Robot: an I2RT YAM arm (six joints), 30 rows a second.
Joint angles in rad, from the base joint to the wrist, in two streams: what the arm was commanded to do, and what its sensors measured. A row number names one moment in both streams.
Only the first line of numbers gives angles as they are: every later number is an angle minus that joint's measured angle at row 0.
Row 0, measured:
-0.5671 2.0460 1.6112 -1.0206 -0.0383 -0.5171
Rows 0 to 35, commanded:
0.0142 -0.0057 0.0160 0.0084 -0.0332 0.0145
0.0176 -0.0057 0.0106 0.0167 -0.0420 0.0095
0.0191 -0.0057 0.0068 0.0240 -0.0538 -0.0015
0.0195 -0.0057 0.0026 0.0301 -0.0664 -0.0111
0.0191 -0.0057 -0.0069 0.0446 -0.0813 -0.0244
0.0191 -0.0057 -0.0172 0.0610 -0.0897 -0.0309
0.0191 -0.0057 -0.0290 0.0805 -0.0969 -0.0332
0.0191 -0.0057 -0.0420 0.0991 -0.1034 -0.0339
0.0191 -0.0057 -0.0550 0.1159 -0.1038 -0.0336
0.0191 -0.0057 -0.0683 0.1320 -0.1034 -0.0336
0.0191 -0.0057 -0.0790 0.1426 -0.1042 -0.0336
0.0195 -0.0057 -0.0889 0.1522 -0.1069 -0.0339
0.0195 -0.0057 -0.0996 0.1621 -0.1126 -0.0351
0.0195 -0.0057 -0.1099 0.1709 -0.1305 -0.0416
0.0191 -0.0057 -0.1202 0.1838 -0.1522 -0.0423
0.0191 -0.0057 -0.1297 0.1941 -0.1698 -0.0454
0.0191 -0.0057 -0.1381 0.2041 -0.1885 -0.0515
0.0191 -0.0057 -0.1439 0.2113 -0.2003 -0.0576
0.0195 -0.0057 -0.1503 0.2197 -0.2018 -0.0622
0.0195 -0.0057 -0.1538 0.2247 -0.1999 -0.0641
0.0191 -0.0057 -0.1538 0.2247 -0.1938 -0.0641
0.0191 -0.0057 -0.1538 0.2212 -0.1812 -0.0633
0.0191 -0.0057 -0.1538 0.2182 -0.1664 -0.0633
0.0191 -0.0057 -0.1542 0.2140 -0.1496 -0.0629
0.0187 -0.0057 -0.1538 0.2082 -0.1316 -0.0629
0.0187 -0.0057 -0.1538 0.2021 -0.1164 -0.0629
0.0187 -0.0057 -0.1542 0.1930 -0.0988 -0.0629
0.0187 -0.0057 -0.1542 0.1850 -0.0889 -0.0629
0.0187 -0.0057 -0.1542 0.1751 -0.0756 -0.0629
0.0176 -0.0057 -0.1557 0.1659 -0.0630 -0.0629
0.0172 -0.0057 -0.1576 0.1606 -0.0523 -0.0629
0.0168 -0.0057 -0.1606 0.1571 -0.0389 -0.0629
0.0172 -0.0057 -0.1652 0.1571 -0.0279 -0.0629
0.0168 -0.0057 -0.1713 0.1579 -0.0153 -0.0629
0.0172 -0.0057 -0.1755 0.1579 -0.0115 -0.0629
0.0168 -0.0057 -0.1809 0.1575 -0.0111 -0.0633
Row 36, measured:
0.0134 0.0000 -0.1557 0.1606 -0.0557 -0.0435
